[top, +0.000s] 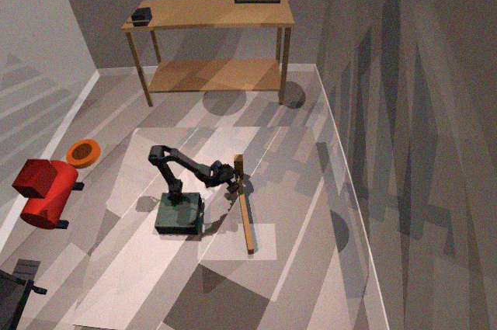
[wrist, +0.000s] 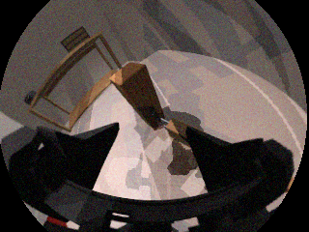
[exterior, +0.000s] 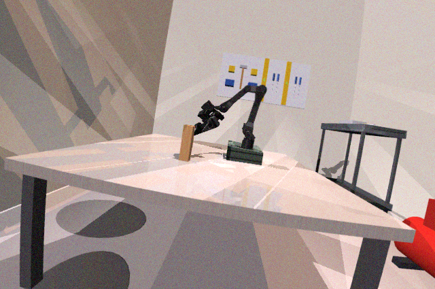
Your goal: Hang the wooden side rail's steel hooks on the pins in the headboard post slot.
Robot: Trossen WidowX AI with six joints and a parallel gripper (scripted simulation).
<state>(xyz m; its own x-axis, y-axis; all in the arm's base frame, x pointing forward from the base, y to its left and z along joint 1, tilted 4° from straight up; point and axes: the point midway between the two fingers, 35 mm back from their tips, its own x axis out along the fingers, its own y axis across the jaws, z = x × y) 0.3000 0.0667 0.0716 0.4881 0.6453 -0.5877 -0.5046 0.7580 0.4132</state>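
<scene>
Right now the wooden headboard post is 50 mm ahead of my gripper tip, 70 mm to the left of it and 60 mm below it.
</scene>
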